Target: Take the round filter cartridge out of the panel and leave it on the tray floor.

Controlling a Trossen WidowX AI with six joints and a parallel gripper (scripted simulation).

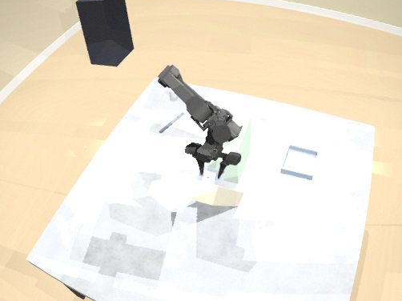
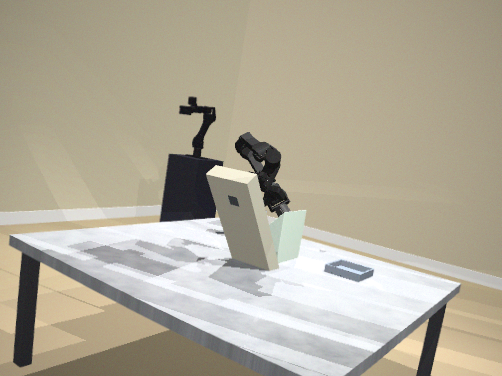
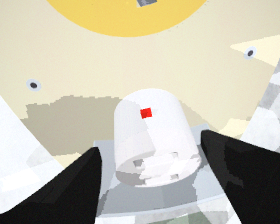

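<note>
Now: gripper tip 34 cm past the tray, 29 cm to the right of it and 21 cm above it. Round my gripper tip: round filter cartridge: right at my gripper tip.
</note>
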